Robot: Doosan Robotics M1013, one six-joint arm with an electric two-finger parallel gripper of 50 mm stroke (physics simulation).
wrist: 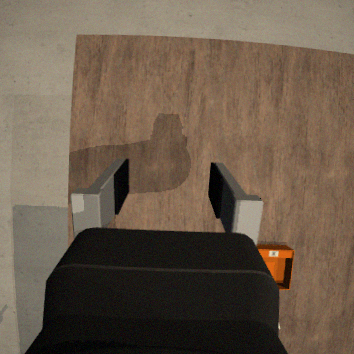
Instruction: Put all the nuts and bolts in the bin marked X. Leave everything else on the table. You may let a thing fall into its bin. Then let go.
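Places are measured from the arm's base along level axes (x ahead, y left, z up), in millimetres.
Where they show: gripper, fingertip midpoint: (168, 177).
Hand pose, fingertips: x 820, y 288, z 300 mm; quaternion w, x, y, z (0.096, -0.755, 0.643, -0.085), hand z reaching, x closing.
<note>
After its pixels a point has its place.
My gripper (168, 177) @(x 820, y 288, z 300 mm) is open and empty, with its two fingers wide apart high above the brown table. An orange bin (284, 252) @(x 707, y 29, z -45 mm) shows at the lower right of the wrist view, beyond the right finger. It has a small white label on its upper wall; the letter is too small to read surely. Its left and lower parts are hidden behind the gripper body. No nut or bolt shows in the wrist view.
The wooden table top (260, 120) @(x 963, y 124, z -80 mm) has its left and far edges in view, with grey floor (35, 140) beyond them. The arm's shadow lies between and ahead of the fingers. A tiny pale bit of something (279, 326) @(x 532, y -16, z -73 mm) shows beside the gripper body, below the bin.
</note>
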